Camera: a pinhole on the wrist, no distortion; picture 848 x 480 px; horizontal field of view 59.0 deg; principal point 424.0 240.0 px. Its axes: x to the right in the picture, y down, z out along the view. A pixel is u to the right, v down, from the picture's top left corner.
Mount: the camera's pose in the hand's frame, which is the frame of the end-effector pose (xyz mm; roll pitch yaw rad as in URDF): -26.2 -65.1 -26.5 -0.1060 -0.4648 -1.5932
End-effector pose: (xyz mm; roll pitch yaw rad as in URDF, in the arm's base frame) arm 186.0 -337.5 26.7 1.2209 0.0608 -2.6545
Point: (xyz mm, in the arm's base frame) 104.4 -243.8 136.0
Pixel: 304 314
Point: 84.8 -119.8 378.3
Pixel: 245 137
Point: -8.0 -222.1 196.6
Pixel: 355 458
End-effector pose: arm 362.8 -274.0 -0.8 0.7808 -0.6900 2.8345
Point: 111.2 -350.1 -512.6
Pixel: behind the camera
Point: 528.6 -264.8 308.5
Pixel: 242 343
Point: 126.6 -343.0 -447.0
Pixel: behind the camera
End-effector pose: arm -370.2 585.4 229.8 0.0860 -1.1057 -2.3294
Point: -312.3 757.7 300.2
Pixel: 779 220
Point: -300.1 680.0 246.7
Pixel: 467 97
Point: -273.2 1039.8 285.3
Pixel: outside the picture
